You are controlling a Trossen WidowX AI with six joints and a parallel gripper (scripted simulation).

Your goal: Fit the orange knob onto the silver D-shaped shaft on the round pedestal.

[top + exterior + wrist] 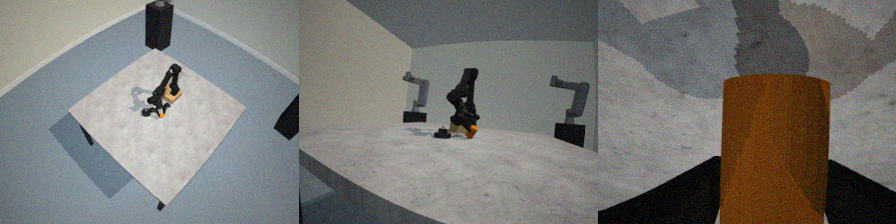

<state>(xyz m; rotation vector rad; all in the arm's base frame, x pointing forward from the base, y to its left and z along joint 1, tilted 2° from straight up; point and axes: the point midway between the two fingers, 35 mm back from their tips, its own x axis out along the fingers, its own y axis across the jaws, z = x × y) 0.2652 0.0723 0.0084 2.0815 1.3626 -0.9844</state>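
Right now the orange knob is 1 cm above my gripper tip. The rest, counted from my gripper tip: round black pedestal: 6 cm ahead, 14 cm to the right.
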